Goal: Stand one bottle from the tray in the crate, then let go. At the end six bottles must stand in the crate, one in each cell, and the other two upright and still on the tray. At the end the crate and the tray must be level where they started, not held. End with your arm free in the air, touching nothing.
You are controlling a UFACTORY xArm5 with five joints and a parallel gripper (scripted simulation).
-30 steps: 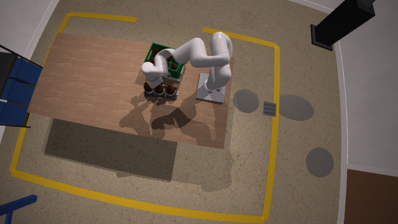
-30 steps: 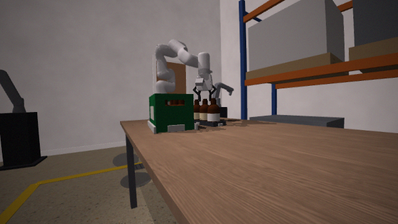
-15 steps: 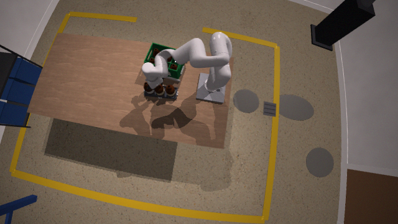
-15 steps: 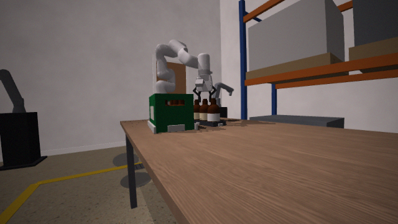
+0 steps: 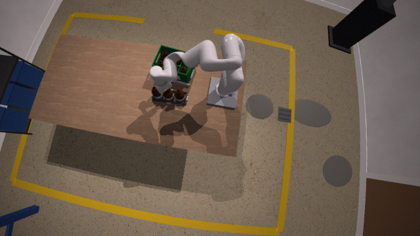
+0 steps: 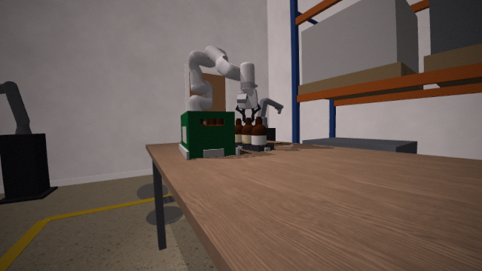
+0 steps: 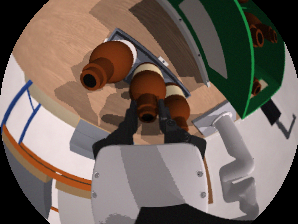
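Now: hand 70 mm above the bottle. Round my hand: tray (140 mm below); green crate (240 mm to the right, 70 mm below, 10 mm ahead).
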